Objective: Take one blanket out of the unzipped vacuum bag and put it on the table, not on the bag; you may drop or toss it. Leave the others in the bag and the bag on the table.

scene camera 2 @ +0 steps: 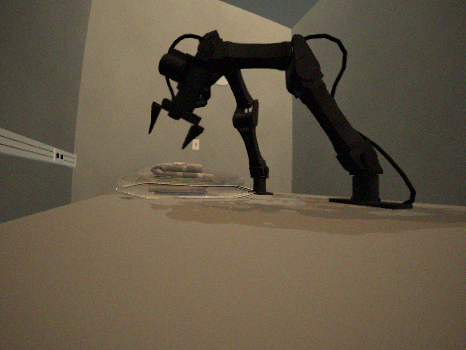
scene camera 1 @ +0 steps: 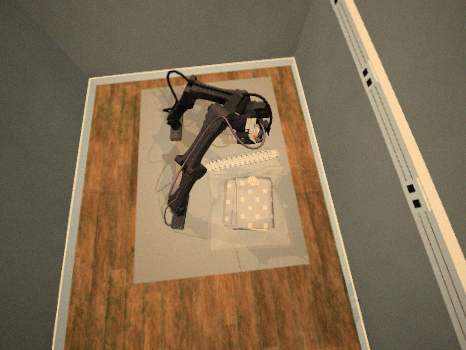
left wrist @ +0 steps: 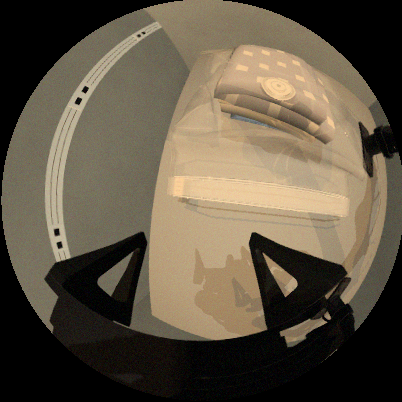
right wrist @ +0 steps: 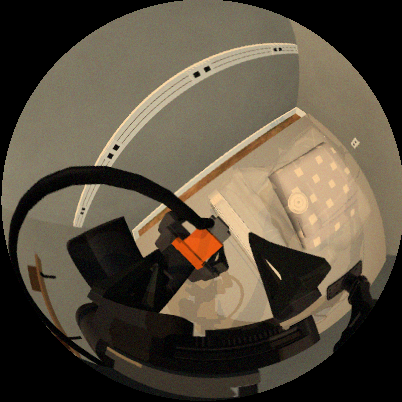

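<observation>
A folded pale blanket with light squares (scene camera 1: 250, 205) (scene camera 2: 177, 169) (left wrist: 272, 67) (right wrist: 325, 187) lies on top of a stack inside the clear vacuum bag (scene camera 1: 220, 237) (left wrist: 197, 120) (right wrist: 255, 185). A blue blanket edge (scene camera 2: 177, 192) (left wrist: 252, 120) shows low in the stack. The bag's white mouth strip (scene camera 1: 242, 160) (left wrist: 260, 196) (right wrist: 231, 214) lies on the gripper side. My left gripper (scene camera 2: 166, 141) (left wrist: 197, 239) is open and empty, above the table beside the mouth strip in the left wrist view. My right gripper is open; in scene camera 2 it is hidden behind the left arm.
A round valve disc (scene camera 1: 253, 180) (left wrist: 279, 88) (right wrist: 298, 202) sits over the top blanket. The table (scene camera 1: 155, 265) (scene camera 2: 225, 275) carries the bag and both arm bases. The arms overlap near the table's far right in scene camera 1. An orange part (right wrist: 199, 248) of the left arm shows close to the right gripper.
</observation>
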